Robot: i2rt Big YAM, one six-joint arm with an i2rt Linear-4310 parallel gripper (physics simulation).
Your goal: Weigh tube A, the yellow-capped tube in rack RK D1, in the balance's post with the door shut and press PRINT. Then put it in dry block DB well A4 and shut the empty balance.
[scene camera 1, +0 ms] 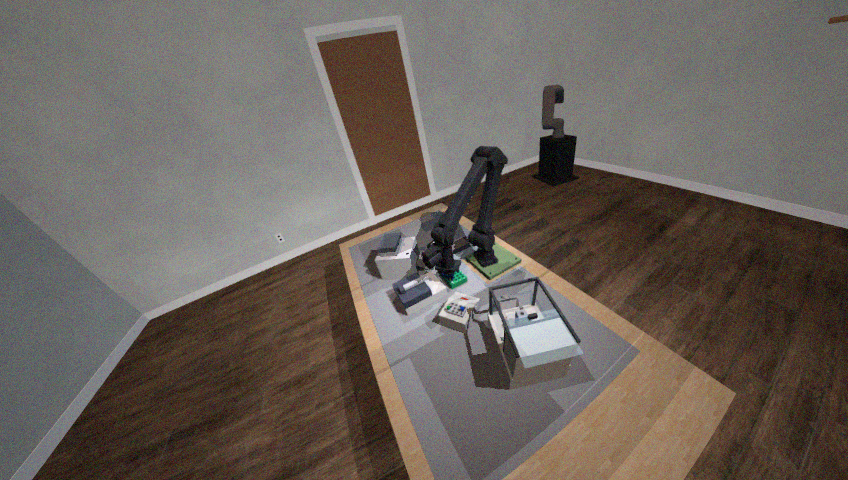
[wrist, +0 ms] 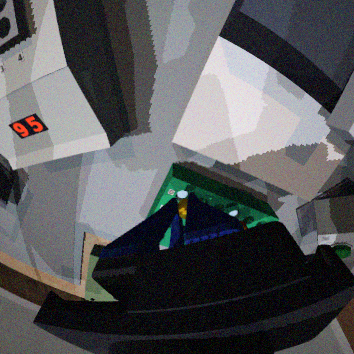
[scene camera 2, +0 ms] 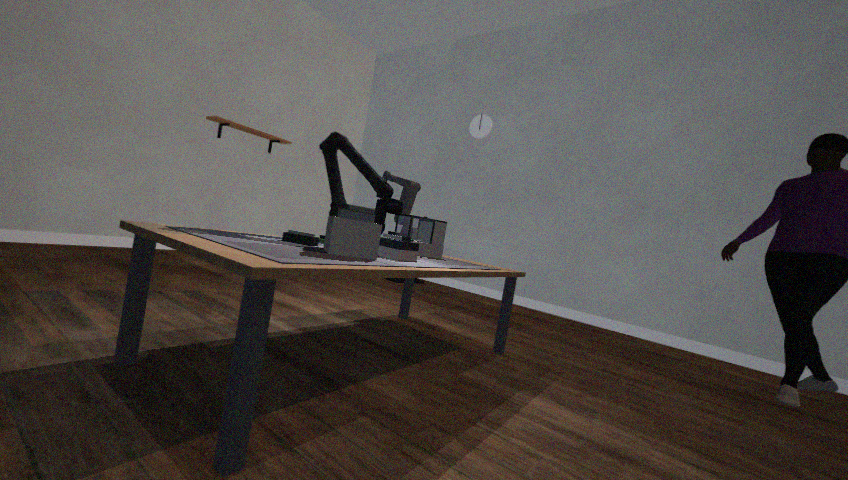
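There's a balance (scene camera 2: 429, 233) here, and that's the same spot on it as (scene camera 1: 503, 336).
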